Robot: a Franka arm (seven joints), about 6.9 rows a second.
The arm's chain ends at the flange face. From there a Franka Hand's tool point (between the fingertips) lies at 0.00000 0.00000 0.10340 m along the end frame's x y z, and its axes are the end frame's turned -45 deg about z.
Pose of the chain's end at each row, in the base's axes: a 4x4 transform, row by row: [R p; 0 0 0 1], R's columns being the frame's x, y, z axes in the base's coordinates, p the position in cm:
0.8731 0.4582 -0.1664 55.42; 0.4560 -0.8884 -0.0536 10.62; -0.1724 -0.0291 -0.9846 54.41; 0 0 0 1
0.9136 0.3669 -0.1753 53.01; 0.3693 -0.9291 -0.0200 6.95; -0.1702 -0.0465 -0.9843 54.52; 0 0 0 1
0.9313 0.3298 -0.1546 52.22; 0.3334 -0.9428 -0.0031 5.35; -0.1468 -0.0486 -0.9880 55.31; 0 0 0 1
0.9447 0.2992 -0.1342 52.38; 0.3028 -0.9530 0.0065 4.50; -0.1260 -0.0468 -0.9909 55.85; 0 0 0 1
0.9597 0.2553 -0.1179 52.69; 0.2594 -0.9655 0.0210 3.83; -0.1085 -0.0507 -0.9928 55.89; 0 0 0 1
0.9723 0.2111 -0.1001 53.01; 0.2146 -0.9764 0.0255 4.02; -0.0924 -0.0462 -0.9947 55.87; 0 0 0 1
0.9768 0.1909 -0.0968 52.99; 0.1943 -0.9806 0.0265 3.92; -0.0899 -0.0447 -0.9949 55.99; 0 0 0 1
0.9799 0.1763 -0.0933 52.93; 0.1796 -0.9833 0.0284 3.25; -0.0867 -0.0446 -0.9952 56.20; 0 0 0 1
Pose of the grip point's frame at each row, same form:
0.2934 0.9414 -0.1664 53.70; 0.9506 -0.3058 -0.0536 10.07; -0.1013 -0.1425 -0.9846 44.23; 0 0 0 1
0.3866 0.9055 -0.1753 51.20; 0.9181 -0.3958 -0.0200 6.74; -0.0875 -0.1532 -0.9843 44.34; 0 0 0 1
0.4253 0.8917 -0.1546 50.62; 0.9024 -0.4309 -0.0031 5.32; -0.0694 -0.1382 -0.9880 45.09; 0 0 0 1
0.4564 0.8796 -0.1342 50.99; 0.8880 -0.4598 0.0065 4.57; -0.0560 -0.1222 -0.9909 45.60; 0 0 0 1
0.4981 0.8591 -0.1179 51.47; 0.8661 -0.4993 0.0210 4.05; -0.0409 -0.1126 -0.9928 45.62; 0 0 0 1
0.5382 0.8368 -0.1001 51.97; 0.8422 -0.5387 0.0255 4.28; -0.0327 -0.0980 -0.9947 45.58; 0 0 0 1
0.5557 0.8257 -0.0968 51.99; 0.8308 -0.5560 0.0265 4.19; -0.0320 -0.0952 -0.9949 45.70; 0 0 0 1
0.5682 0.8176 -0.0933 51.97; 0.8223 -0.5683 0.0284 3.54; -0.0298 -0.0928 -0.9952 45.91; 0 0 0 1

